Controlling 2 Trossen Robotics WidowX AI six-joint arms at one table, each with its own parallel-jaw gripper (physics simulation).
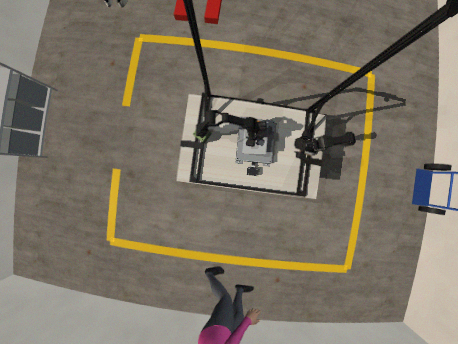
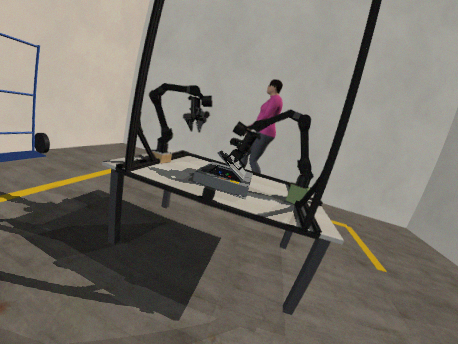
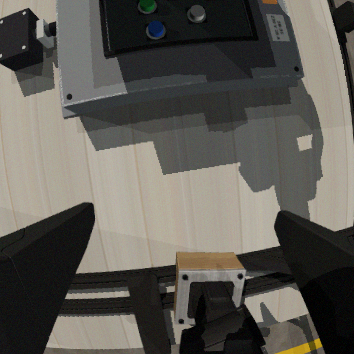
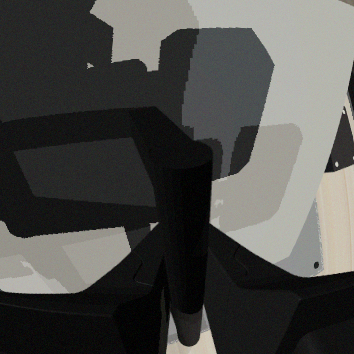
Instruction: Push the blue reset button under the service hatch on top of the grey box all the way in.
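Observation:
The grey box [image 1: 240, 161] [image 2: 220, 185] [image 3: 82, 75] lies on the table. Its service hatch [image 2: 240, 171] [image 4: 300, 60] is tilted up. The blue button [image 3: 156, 29] shows uncovered on a black panel [image 3: 220, 36], near the box edge; it seems to stand proud of its ring. My right gripper [image 1: 255, 141] [image 2: 233, 156] [image 4: 180, 224] is shut on a black bar-like handle [image 4: 187, 200] at the hatch. Its contact is partly hidden. My left gripper [image 1: 302, 145] [image 2: 195, 129] [image 3: 187, 216] is open and empty, high over the table, beside the box and away from the button.
A green button [image 3: 147, 5] and a grey button [image 3: 197, 13] sit near the blue one. A small black block [image 1: 254, 171] [image 2: 208, 194] [image 3: 21, 40] is at the box's side. Black frame posts [image 2: 145, 80] rise from the table. A person [image 1: 225, 310] [image 2: 272, 112] stands beyond it.

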